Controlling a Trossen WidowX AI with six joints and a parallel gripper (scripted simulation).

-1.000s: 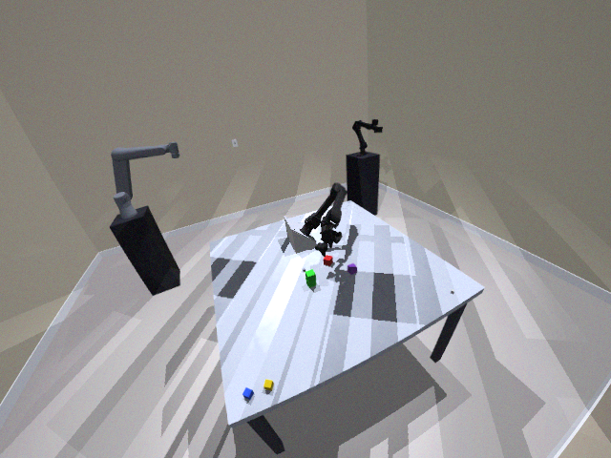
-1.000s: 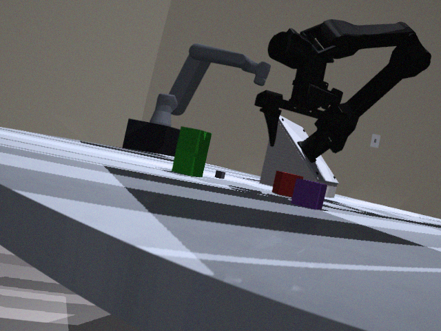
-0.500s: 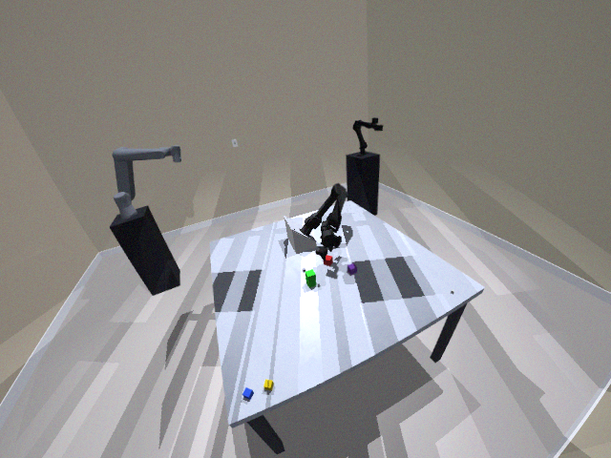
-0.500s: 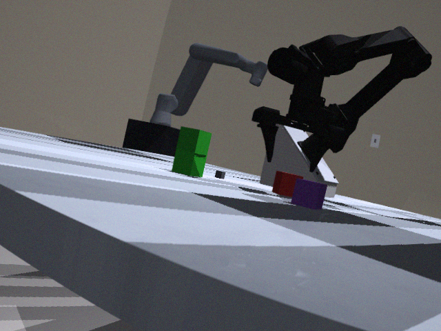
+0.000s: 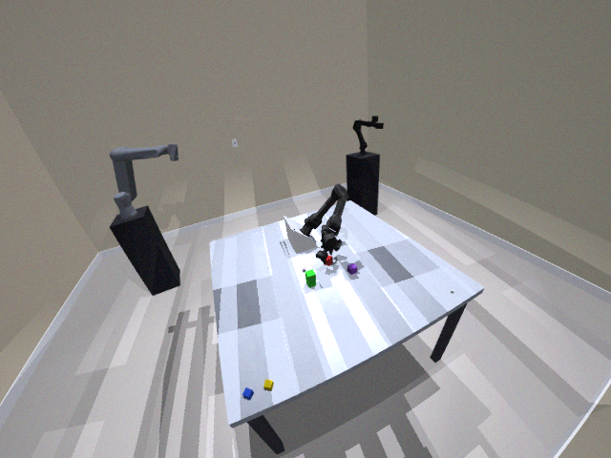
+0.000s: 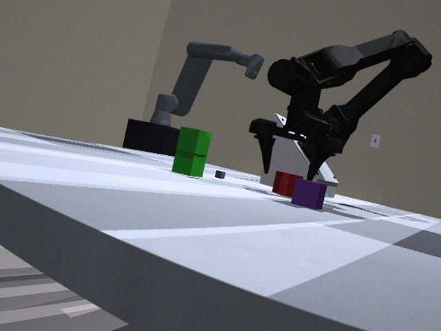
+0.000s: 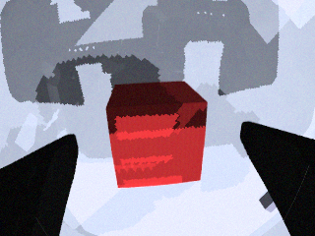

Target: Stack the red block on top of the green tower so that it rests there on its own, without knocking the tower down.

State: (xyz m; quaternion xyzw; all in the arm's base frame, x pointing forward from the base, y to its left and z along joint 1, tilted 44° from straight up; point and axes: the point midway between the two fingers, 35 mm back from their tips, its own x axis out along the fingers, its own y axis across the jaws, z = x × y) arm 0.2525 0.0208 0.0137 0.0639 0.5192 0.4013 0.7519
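Right now my gripper tip is 1 cm above the red block. Also, from my gripper tip: small black cube: 15 cm to the right, 3 cm below, 2 cm behind; yellow block: 57 cm to the right, 49 cm ahead, 2 cm below; purple block: 14 cm ahead, 7 cm to the left, 1 cm below.
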